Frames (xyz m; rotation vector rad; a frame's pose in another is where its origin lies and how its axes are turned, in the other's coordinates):
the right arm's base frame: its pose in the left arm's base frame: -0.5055 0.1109 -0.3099 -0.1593 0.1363 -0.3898
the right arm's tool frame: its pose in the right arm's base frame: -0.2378 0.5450 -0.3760 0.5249 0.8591 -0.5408
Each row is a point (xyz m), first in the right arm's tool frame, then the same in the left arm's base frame.
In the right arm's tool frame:
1: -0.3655 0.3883 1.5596
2: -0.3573 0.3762 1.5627
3: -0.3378 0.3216 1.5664
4: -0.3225 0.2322 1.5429
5: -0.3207 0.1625 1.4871
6: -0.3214 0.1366 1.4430
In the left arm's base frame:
1: 0.2342 -0.0965 0.4668
2: 0.2269 -0.1086 0.4619
3: 0.1853 -0.1466 0.4480
4: 0.1015 -0.1791 0.4212
5: 0.0196 -0.1722 0.3863
6: -0.0198 -0.1521 0.3606

